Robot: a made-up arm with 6 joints.
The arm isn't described. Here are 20 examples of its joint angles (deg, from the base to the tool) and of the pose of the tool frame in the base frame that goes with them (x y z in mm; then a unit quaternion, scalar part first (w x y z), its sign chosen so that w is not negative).
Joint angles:
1: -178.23 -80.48 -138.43 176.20 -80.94 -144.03
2: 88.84 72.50 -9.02 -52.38 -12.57 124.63
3: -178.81 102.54 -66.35 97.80 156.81 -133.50
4: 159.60 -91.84 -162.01 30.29 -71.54 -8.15
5: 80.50 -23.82 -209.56 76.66 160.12 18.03
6: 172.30 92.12 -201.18 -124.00 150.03 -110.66
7: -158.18 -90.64 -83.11 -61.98 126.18 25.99
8: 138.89 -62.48 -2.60 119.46 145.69 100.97
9: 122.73 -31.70 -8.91 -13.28 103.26 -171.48
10: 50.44 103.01 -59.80 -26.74 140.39 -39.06
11: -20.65 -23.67 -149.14 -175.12 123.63 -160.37
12: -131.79 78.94 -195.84 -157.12 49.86 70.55
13: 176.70 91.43 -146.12 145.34 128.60 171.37
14: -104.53 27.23 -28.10 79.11 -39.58 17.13
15: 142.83 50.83 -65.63 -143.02 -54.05 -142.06
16: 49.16 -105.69 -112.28 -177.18 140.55 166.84
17: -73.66 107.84 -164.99 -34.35 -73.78 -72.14
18: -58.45 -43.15 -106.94 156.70 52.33 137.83
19: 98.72 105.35 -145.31 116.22 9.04 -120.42
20: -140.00 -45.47 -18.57 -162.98 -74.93 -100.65
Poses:
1: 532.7 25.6 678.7 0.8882 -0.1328 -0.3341 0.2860
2: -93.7 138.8 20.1 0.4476 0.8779 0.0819 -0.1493
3: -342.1 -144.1 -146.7 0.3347 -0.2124 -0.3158 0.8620
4: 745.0 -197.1 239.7 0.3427 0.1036 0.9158 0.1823
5: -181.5 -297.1 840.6 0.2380 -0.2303 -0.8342 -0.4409
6: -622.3 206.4 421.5 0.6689 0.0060 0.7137 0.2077
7: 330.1 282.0 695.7 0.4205 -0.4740 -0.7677 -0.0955
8: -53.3 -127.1 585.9 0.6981 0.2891 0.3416 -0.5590
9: 5.1 52.8 372.5 0.1130 0.7319 -0.4307 0.5157
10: 161.7 87.0 -63.0 0.2690 -0.1294 0.0871 -0.9504
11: -274.7 89.2 1094.7 0.0130 0.8107 -0.2561 -0.5263
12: -566.1 -614.6 600.5 0.8936 0.0788 -0.1841 -0.4016
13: -830.0 -41.9 171.8 0.9677 0.2365 0.0384 0.0789
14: -243.5 -336.9 289.5 0.3367 -0.1720 -0.9246 0.0469
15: -400.3 184.6 183.0 0.3197 0.7519 0.5487 -0.1771
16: -524.7 -618.6 338.0 0.0186 0.8455 0.5337 -0.0075
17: 284.3 -676.3 90.1 0.8182 0.4006 0.2869 0.2964
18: -39.5 93.7 1140.4 0.8364 -0.1697 0.1584 0.4965
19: -43.8 738.4 -240.5 0.3193 -0.5574 -0.7386 -0.2046
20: 66.3 0.2 487.3 0.1670 0.3803 0.9096 0.0110
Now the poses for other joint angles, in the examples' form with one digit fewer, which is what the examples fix.
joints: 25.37 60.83 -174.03 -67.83 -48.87 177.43
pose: 557 425 686 0.862 -0.490 0.011 -0.129
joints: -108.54 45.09 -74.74 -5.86 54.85 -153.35
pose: -207 -601 144 0.187 -0.887 -0.406 -0.117
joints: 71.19 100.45 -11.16 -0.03 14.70 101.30
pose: -14 -42 -17 0.786 0.595 -0.160 -0.052
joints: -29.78 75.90 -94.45 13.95 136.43 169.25
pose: 432 -204 4 0.757 -0.111 -0.501 -0.406
